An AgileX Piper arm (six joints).
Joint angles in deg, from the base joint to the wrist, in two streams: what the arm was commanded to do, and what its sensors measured. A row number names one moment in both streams.
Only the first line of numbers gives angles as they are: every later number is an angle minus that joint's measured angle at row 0.
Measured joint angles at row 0:
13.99, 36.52, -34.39, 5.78, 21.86, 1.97
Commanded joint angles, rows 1 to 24:
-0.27, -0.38, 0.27, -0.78, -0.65, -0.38
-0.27, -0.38, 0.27, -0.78, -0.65, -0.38
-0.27, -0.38, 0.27, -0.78, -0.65, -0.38
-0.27, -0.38, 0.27, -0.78, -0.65, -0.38
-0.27, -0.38, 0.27, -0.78, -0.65, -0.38
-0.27, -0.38, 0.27, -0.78, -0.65, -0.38
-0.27, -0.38, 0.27, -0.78, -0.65, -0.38
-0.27, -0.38, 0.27, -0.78, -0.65, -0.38
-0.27, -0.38, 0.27, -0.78, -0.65, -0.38
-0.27, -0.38, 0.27, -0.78, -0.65, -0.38
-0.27, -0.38, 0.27, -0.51, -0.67, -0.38
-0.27, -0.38, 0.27, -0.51, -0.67, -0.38
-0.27, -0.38, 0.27, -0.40, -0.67, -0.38
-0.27, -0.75, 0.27, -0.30, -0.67, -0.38
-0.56, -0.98, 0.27, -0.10, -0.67, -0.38
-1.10, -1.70, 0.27, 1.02, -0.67, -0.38
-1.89, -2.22, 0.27, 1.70, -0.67, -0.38
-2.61, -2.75, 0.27, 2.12, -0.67, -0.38
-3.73, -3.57, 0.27, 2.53, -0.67, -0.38
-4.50, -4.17, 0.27, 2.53, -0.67, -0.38
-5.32, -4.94, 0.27, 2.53, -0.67, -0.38
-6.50, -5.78, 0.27, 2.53, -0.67, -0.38
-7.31, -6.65, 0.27, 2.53, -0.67, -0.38
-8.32, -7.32, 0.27, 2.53, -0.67, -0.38
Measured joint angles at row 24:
-4.82, -4.47, 0.00, 2.28, -0.09, 0.00
